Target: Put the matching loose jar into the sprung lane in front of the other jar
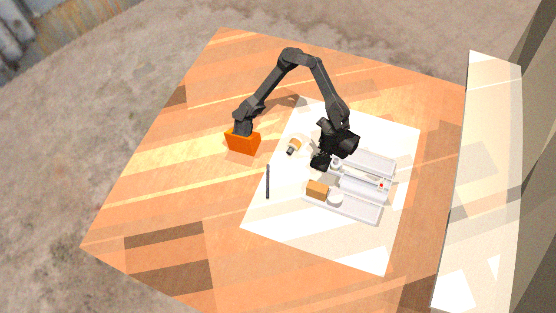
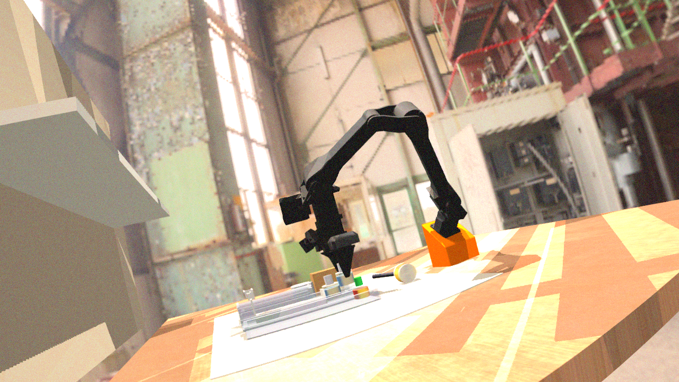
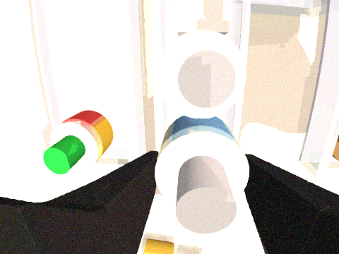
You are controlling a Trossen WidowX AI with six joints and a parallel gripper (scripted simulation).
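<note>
My gripper tip is now 6 cm short of the white mat, 6 cm above it and 3 cm to the left of it. The rest, counted from my gripper tip: pusher plate (14 cm ahead, 5 cm to the right, 1 cm below); tan box (13 cm to the right, 2 cm below); grey lane tray (14 cm ahead, 5 cm to the right, 4 cm below).
</note>
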